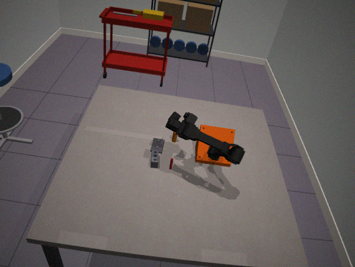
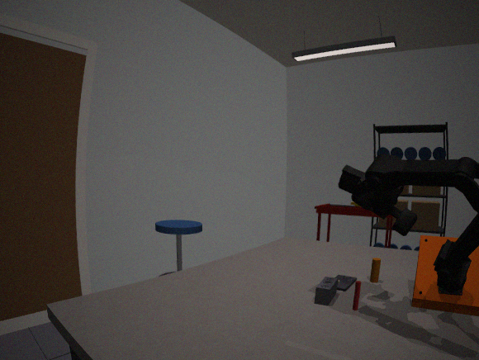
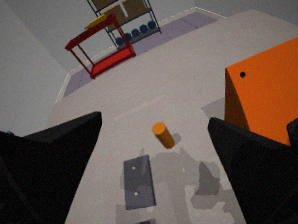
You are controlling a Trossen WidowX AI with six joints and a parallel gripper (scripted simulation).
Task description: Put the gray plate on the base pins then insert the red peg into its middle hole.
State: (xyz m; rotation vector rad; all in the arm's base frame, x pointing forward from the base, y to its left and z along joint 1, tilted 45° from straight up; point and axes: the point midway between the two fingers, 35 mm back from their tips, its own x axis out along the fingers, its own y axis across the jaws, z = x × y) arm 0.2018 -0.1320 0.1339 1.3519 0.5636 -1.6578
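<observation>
Now: gripper tip 140 mm short of the gray plate, 100 mm to the right of it and 200 mm above it. From my gripper tip the other things lie so: red peg 40 mm ahead, 140 mm to the left, 200 mm below; then gray base 130 mm ahead, 40 mm to the right, 230 mm below; then orange cylinder 30 mm ahead, 100 mm to the right, 200 mm below.
</observation>
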